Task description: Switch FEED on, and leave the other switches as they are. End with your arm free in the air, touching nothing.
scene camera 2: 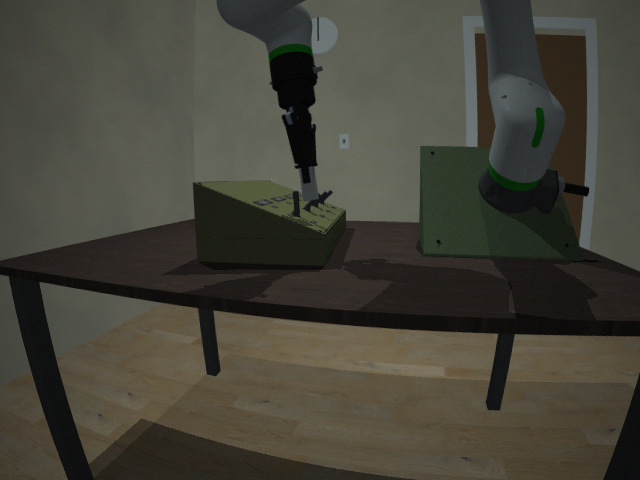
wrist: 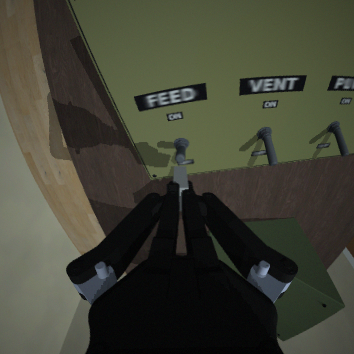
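Seen in the pictures: gripper, fingertip midpoint: (scene camera 2: pixel 311 200) (wrist: pixel 179 175); arm's base, origin of the base link: (scene camera 2: pixel 508 189).
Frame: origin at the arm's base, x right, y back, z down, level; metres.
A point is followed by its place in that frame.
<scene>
The olive sloped box (scene camera 2: pixel 258 235) {x -0.338, y -0.479, z 0.085 m} (wrist: pixel 215 45) {x -0.230, y -0.561, z 0.011 m} carries the switches. The FEED lever (scene camera 2: pixel 296 203) {x -0.261, y -0.436, z 0.030 m} (wrist: pixel 181 150) {x -0.255, y -0.445, z 0.018 m} stands upright in the scene view, at a different angle from its neighbours; in the wrist view it looks short and end-on, between its ON and OFF labels. The VENT lever (wrist: pixel 268 146) {x -0.140, y -0.457, z 0.030 m} and the lever beside it (wrist: pixel 339 138) {x -0.024, y -0.485, z 0.032 m} lean toward the low edge, the OFF side. My gripper (scene camera 2: pixel 310 199) {x -0.255, y -0.406, z 0.023 m} (wrist: pixel 179 175) {x -0.255, y -0.406, z 0.023 m} is shut and empty, its fingertips low over the panel on the low-edge side of the FEED lever. A small gap to FEED shows in the scene view.
The box stands on a dark brown table (scene camera 2: pixel 155 281) {x -0.508, y -0.582, z 0.141 m} (wrist: pixel 112 175) {x -0.411, y -0.320, z 0.141 m}. To the right a green wedge-shaped mount (scene camera 2: pixel 452 201) {x -0.052, y -0.136, z 0.031 m} (wrist: pixel 295 260) {x 0.018, y -0.218, z 0.009 m} stands, with the arm's base end (scene camera 2: pixel 522 149) against it. Several lit-looking square indicators lie higher on the panel.
</scene>
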